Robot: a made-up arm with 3 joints.
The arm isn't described. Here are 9 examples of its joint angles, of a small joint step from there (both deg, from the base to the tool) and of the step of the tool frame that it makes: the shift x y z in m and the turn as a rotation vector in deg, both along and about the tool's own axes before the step.
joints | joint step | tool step
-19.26 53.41 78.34 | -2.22 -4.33 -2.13 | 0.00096 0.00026 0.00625 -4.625 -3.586 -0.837
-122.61 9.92 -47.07 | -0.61 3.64 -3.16 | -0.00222 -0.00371 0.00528 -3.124 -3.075 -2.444
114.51 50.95 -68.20 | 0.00 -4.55 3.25 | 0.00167 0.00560 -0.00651 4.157 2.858 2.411
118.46 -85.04 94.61 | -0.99 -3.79 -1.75 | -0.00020 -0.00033 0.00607 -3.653 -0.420 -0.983
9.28 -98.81 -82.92 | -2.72 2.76 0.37 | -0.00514 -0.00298 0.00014 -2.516 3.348 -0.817
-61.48 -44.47 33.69 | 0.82 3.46 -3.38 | -0.00145 -0.00133 -0.00180 2.331 -4.111 -2.124
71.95 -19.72 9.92 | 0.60 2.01 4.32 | -0.00505 -0.00080 -0.00312 1.663 4.052 -1.648
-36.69 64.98 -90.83 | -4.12 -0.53 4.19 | 0.00128 0.00160 0.00251 0.050 0.274 1.266
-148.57 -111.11 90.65 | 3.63 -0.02 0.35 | -0.00221 0.00061 -0.00145 -0.445 -3.147 -0.863
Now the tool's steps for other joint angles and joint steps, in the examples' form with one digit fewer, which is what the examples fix.
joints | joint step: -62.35 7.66 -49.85 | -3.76 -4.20 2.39
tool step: 0.0055 0.0065 -0.0011 -0.12 1.57 5.36
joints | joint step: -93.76 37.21 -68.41 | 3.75 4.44 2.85
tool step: -0.0087 -0.0060 -0.0003 -1.64 5.76 -4.39
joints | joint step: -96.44 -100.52 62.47 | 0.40 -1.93 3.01
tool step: -0.0011 0.0003 0.0012 -1.61 2.79 0.54
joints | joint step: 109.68 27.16 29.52 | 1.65 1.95 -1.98
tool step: 0.0000 -0.0009 -0.0019 2.06 -1.23 -0.65
